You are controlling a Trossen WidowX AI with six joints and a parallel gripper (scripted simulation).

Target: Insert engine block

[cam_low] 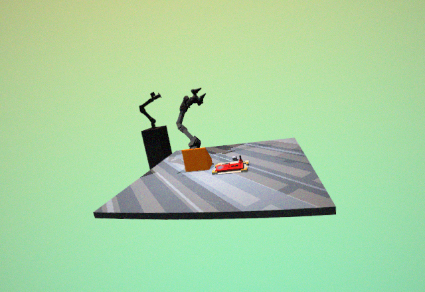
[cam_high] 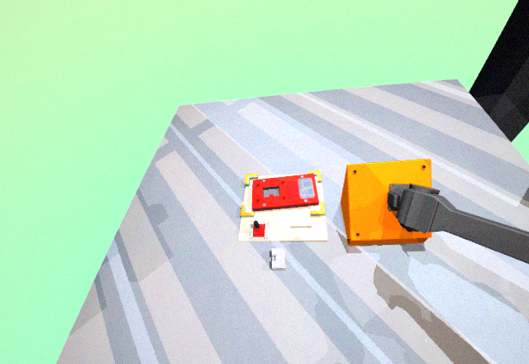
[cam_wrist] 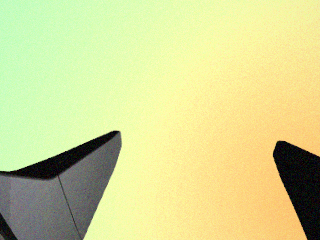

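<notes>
The grey engine block lies 28 cm ahead of my gripper tip, 34 cm to the right of it and 59 cm below it.
</notes>
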